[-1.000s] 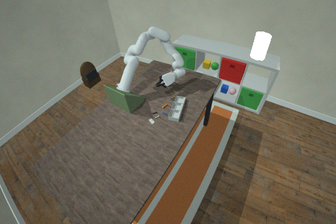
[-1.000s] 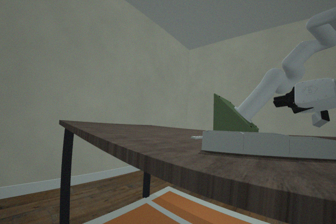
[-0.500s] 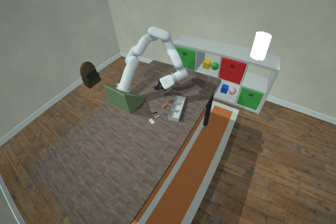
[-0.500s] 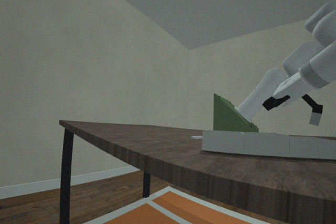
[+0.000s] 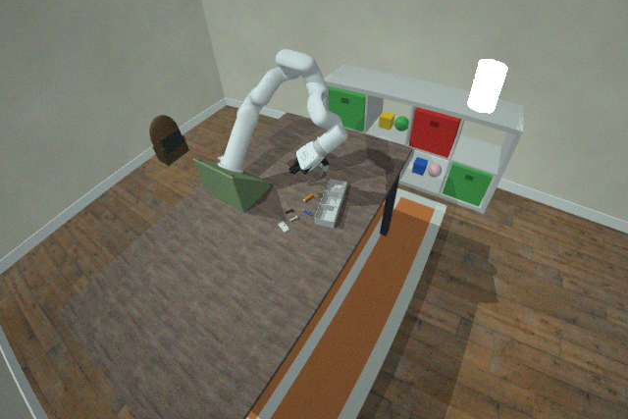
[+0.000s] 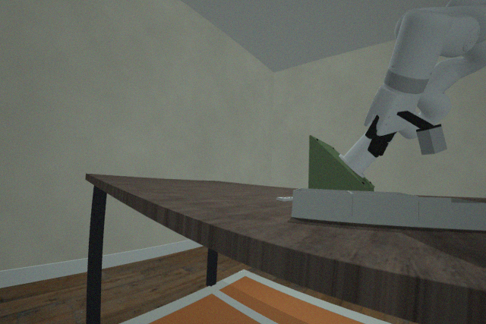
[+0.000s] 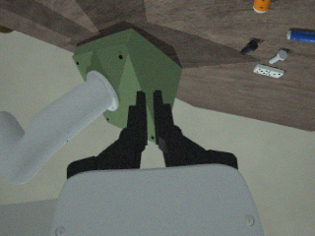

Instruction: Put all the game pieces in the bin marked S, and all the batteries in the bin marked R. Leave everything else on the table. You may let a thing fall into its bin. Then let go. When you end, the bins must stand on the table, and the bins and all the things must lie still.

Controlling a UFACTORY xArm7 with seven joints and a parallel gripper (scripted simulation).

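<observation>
The white bin is 180 mm ahead of my hand, 120 mm below it and 10 mm to the left of it. The rest, counted from my hand: blue battery 130 mm below, 120 mm ahead, 90 mm to the right; then orange battery 130 mm below, 70 mm ahead, 20 mm to the right; then black bolt 130 mm below, 120 mm to the right, 50 mm ahead.
</observation>
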